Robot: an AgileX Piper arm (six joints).
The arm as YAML. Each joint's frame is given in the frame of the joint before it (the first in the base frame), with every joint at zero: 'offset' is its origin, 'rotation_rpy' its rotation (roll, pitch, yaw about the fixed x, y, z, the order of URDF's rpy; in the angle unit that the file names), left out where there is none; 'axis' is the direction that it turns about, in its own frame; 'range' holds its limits. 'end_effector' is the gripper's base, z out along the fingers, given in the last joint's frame.
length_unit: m
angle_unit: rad
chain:
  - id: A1
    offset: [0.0, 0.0, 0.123]
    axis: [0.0, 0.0, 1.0]
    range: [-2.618, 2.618]
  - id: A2
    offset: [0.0, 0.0, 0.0]
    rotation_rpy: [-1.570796, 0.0, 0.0]
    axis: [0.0, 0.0, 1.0]
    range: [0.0, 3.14]
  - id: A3
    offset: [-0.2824, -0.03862, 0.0]
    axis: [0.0, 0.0, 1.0]
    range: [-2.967, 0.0]
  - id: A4
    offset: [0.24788, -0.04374, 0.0]
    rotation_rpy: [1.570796, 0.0, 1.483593]
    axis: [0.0, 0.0, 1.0]
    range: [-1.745, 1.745]
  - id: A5
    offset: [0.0, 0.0, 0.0]
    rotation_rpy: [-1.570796, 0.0, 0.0]
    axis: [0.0, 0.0, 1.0]
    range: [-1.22, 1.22]
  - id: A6
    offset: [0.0, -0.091, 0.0]
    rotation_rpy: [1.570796, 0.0, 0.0]
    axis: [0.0, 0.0, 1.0]
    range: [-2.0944, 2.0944]
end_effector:
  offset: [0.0, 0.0, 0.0]
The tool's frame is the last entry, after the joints.
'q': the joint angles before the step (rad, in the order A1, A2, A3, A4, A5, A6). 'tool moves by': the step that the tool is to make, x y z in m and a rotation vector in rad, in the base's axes. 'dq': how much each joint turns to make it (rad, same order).
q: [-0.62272 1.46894 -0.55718 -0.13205 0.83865 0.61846]
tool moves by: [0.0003 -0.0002 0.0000 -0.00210 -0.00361 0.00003]
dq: [-0.00012 -0.00016 -0.00002 0.00004 -0.00399 0.00018]
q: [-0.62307 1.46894 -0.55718 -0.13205 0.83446 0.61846]
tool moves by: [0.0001 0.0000 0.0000 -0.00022 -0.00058 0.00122]
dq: [0.00027 0.00004 -0.00007 0.00003 -0.00066 -0.00092]
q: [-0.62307 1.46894 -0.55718 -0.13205 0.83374 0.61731]
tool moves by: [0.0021 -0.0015 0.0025 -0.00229 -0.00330 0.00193]
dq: [0.00008 -0.00022 -0.01326 0.00098 0.00921 -0.00342]
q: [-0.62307 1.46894 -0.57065 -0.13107 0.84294 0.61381]
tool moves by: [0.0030 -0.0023 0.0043 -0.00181 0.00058 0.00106]
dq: [0.00027 0.00004 -0.02256 0.00003 0.02184 -0.00282]
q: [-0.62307 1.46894 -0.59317 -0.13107 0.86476 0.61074]
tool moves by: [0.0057 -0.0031 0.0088 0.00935 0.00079 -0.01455]
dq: [0.00027 0.00002 -0.04502 0.01589 0.05141 -0.00075]
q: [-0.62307 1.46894 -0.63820 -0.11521 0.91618 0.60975]
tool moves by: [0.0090 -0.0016 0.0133 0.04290 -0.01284 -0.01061]
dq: [0.00017 -0.00011 -0.06567 0.05776 0.07841 -0.03221]
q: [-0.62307 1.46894 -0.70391 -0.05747 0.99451 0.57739]
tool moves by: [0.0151 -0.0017 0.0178 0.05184 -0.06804 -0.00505]
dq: [-0.00010 -0.00012 -0.08394 0.09630 0.05861 -0.05284]
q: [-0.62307 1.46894 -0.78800 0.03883 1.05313 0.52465]
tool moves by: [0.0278 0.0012 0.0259 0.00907 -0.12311 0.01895]
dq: [0.04136 0.00434 -0.11764 0.08826 0.01856 -0.02155]
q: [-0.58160 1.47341 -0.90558 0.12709 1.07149 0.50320]
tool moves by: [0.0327 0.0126 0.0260 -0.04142 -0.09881 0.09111]
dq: [0.10203 0.01519 -0.12194 0.01530 0.00006 0.00453]
